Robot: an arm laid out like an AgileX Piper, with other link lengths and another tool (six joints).
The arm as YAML. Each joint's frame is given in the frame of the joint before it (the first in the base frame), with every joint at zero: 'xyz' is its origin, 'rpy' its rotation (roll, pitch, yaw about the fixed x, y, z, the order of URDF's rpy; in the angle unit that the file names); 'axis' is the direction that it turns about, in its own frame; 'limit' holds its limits. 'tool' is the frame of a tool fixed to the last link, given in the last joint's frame.
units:
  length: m
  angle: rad
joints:
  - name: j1
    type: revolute
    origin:
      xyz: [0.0, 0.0, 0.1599]
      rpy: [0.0, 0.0, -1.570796]
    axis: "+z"
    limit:
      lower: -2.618
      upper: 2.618
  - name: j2
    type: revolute
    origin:
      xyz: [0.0, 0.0, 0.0]
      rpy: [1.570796, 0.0, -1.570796]
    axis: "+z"
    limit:
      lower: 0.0
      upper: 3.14
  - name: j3
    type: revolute
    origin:
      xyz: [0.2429, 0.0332, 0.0]
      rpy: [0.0, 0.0, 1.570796]
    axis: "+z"
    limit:
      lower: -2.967
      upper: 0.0
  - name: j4
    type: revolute
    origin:
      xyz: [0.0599, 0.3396, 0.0]
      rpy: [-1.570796, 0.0, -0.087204]
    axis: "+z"
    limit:
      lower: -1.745
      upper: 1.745
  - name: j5
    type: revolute
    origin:
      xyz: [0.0, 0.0, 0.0]
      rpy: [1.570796, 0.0, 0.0]
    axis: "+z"
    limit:
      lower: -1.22
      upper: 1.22
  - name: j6
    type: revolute
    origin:
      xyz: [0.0, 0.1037, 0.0]
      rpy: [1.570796, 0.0, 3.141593]
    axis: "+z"
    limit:
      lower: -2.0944
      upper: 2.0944
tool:
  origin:
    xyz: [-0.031, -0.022, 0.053]
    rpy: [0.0, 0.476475, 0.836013]
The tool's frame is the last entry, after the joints.
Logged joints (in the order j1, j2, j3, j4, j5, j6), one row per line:
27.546, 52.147, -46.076, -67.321, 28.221, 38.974
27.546, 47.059, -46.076, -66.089, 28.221, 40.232
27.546, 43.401, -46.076, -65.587, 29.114, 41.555
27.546, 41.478, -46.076, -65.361, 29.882, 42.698
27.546, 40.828, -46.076, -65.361, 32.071, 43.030
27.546, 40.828, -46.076, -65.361, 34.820, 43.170
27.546, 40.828, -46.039, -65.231, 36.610, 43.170
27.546, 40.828, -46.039, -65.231, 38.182, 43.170
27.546, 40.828, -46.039, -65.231, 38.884, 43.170
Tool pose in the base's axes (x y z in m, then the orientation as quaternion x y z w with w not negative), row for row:
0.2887, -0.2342, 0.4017, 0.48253, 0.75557, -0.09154, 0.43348
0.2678, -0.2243, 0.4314, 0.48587, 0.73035, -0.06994, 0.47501
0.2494, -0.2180, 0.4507, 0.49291, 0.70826, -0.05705, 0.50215
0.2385, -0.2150, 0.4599, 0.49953, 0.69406, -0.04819, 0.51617
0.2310, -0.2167, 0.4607, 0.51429, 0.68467, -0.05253, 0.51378
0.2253, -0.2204, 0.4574, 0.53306, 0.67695, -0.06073, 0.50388
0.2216, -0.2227, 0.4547, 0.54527, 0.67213, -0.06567, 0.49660
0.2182, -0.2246, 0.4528, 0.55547, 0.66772, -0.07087, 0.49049
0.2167, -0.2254, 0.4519, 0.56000, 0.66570, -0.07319, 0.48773
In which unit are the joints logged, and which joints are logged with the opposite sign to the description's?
The joints are logged in degrees. Opposite sign: j1.
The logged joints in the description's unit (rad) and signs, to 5 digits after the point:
-0.48077, 0.91014, -0.80418, -1.17497, 0.49255, 0.68022
-0.48077, 0.82133, -0.80418, -1.15347, 0.49255, 0.70218
-0.48077, 0.75749, -0.80418, -1.14471, 0.50814, 0.72527
-0.48077, 0.72393, -0.80418, -1.14076, 0.52154, 0.74522
-0.48077, 0.71258, -0.80418, -1.14076, 0.55974, 0.75102
-0.48077, 0.71258, -0.80418, -1.14076, 0.60772, 0.75346
-0.48077, 0.71258, -0.80353, -1.13850, 0.63897, 0.75346
-0.48077, 0.71258, -0.80353, -1.13850, 0.66640, 0.75346
-0.48077, 0.71258, -0.80353, -1.13850, 0.67865, 0.75346

